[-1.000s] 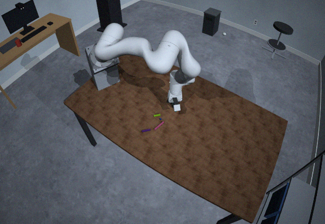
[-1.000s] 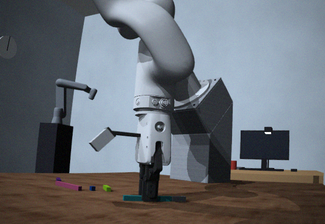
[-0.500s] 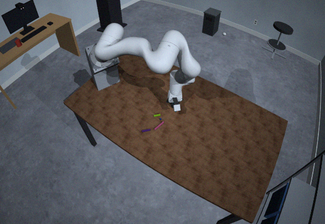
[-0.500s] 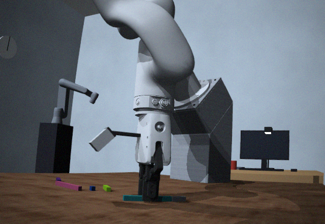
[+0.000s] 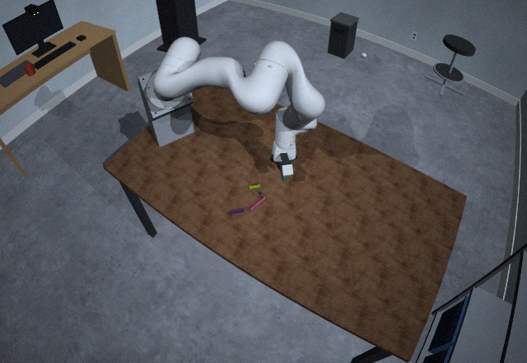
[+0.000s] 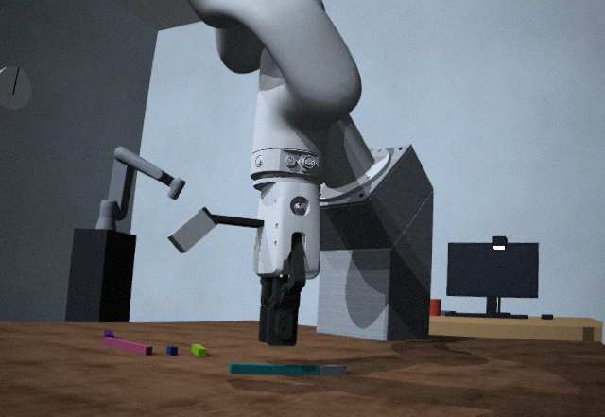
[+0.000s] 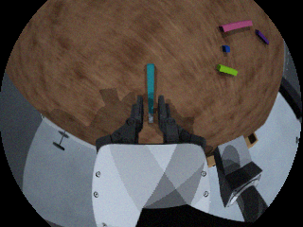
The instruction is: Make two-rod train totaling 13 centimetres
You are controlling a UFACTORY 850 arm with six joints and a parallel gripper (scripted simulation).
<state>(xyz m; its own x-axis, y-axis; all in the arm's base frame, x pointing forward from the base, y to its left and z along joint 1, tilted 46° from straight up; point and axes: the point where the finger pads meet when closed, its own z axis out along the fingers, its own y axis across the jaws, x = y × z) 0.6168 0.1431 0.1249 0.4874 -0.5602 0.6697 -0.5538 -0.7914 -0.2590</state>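
The turquoise rod is 50 mm below my hand. From my hand the other things lie so: grey rod: 50 mm to the left, 50 mm below, 40 mm behind; blue rod: 150 mm to the right, 50 mm below, 30 mm behind; lime rod: 140 mm to the right, 70 mm behind, 50 mm below.
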